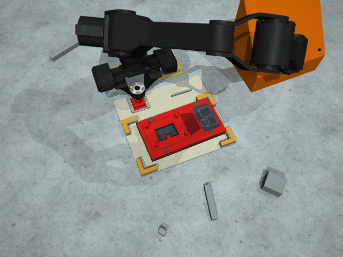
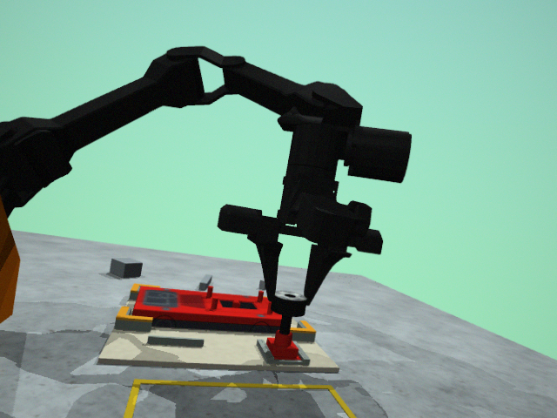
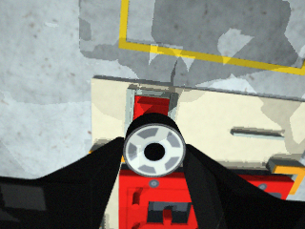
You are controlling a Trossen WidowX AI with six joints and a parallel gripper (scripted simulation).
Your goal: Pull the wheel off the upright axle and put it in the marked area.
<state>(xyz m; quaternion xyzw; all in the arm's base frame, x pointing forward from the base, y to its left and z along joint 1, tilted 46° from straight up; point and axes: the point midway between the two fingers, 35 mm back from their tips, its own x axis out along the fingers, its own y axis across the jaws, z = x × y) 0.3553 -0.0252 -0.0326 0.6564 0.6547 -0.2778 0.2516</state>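
Right now the black axle is 30 mm below my gripper tip. Also, from my gripper tip: wheel right at my gripper tip; small cube 330 mm to the left, 70 mm ahead, 60 mm below.
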